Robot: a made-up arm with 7 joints.
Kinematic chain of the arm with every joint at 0, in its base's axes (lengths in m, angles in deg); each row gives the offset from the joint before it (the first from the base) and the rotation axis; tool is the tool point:
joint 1: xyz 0 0 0.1 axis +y
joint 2: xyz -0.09 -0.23 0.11 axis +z
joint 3: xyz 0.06 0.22 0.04 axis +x
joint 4: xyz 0.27 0.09 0 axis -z
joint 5: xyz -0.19 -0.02 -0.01 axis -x
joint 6: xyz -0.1 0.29 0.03 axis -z
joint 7: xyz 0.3 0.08 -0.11 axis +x
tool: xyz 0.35 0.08 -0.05
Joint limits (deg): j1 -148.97..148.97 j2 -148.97..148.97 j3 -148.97..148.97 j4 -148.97..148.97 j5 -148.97..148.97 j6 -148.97..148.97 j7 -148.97..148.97
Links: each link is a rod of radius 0.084 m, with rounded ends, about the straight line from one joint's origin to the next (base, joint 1, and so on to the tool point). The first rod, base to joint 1, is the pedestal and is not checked.
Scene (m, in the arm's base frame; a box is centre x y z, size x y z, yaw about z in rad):
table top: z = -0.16
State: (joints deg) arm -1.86 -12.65 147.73 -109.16 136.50 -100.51 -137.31
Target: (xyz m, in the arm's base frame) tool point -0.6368 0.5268 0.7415
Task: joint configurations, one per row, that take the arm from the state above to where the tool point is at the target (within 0.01 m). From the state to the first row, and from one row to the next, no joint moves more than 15 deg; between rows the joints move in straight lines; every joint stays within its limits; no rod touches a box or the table.
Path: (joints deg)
1: -9.58 -7.47 147.84 -107.68 123.88 -95.25 -138.81
2: -17.31 -2.28 147.95 -106.21 111.26 -90.00 -140.31
3: -25.03 2.90 148.05 -104.73 98.65 -84.74 -141.80
4: -32.75 8.08 148.16 -103.25 86.03 -79.49 -143.30
5: -40.48 13.26 148.27 -101.77 73.41 -74.23 -144.80

